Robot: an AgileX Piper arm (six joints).
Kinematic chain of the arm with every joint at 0, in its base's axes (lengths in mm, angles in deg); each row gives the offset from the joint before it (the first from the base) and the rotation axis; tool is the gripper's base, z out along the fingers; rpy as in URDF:
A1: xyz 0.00 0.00 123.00 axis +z
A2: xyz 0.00 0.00 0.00 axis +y
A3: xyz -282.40 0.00 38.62 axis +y
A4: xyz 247.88 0.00 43.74 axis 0.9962 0 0.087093
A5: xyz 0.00 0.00 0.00 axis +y
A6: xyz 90.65 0.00 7.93 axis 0.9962 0 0.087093
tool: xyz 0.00 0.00 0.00 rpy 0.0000 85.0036 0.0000
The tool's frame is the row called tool.
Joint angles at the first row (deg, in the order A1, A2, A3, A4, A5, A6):
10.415 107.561 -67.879 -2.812 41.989 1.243
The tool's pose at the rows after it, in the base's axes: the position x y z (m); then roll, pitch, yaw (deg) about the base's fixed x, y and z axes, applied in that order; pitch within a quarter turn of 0, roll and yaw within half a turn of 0:
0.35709 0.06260 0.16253 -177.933 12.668 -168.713
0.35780 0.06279 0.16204 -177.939 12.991 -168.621
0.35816 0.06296 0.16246 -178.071 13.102 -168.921
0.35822 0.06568 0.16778 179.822 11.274 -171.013
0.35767 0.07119 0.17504 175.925 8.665 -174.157
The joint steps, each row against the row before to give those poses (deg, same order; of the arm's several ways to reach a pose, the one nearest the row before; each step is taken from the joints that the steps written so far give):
-0.001 0.791 0.000 0.001 -0.129 -0.001
0.001 0.102 -0.001 0.024 -0.427 -0.091
0.000 0.000 -0.103 0.099 0.000 0.218
0.000 0.000 -1.567 2.544 3.385 0.133
0.001 -0.001 -1.995 4.602 4.397 0.111

